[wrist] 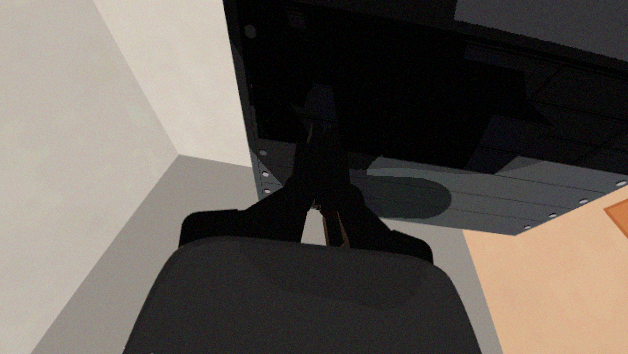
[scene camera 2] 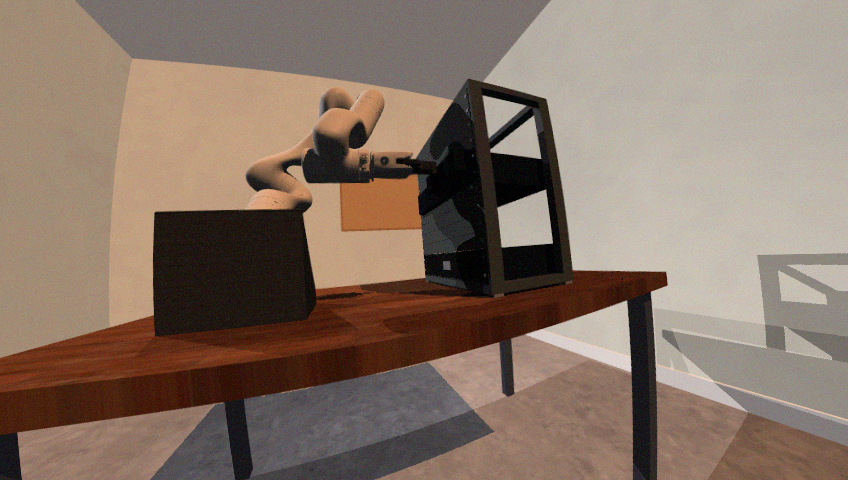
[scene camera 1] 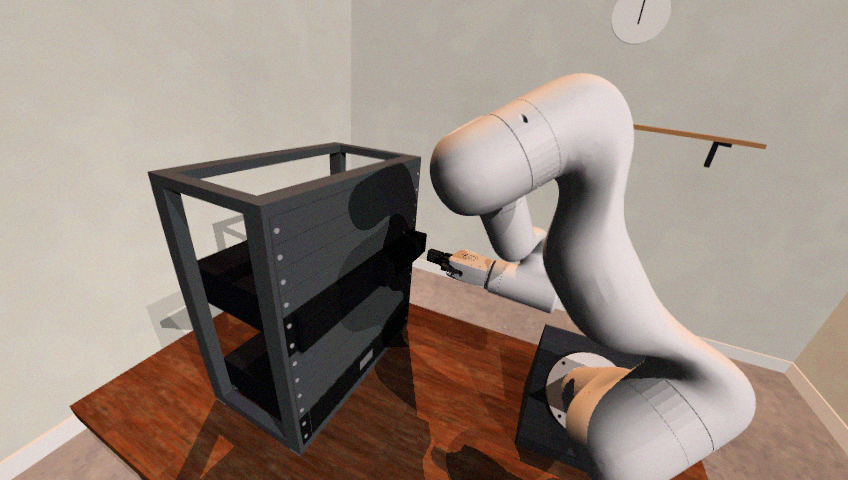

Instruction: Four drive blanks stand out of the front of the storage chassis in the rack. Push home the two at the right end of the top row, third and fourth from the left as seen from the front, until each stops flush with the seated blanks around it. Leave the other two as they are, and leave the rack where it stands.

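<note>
The dark rack (scene camera 1: 261, 267) (scene camera 2: 486, 208) stands on the table with the storage chassis (scene camera 1: 333, 315) (wrist: 400, 115) across its front. A black drive blank (scene camera 1: 416, 240) stands out near the chassis's right end in scene camera 1; which one is unclear. In the wrist view another dark projecting shape (wrist: 492, 142) shows to the right. Deep shadow hides the blanks' edges and how far each stands out. My gripper (scene camera 1: 430, 256) (scene camera 2: 433, 167) (wrist: 319, 142) is shut and empty, its tips pointing at the chassis front near that right end. Contact cannot be made out.
Grey panels (scene camera 1: 321, 237) (wrist: 520, 197) with screws lie above and below the chassis. The rack stands on the wooden table (scene camera 1: 452, 368) (scene camera 2: 357, 356). My arm (scene camera 1: 601, 237) (scene camera 2: 285, 169) rises from a dark pedestal (scene camera 2: 232, 273) facing the rack's front.
</note>
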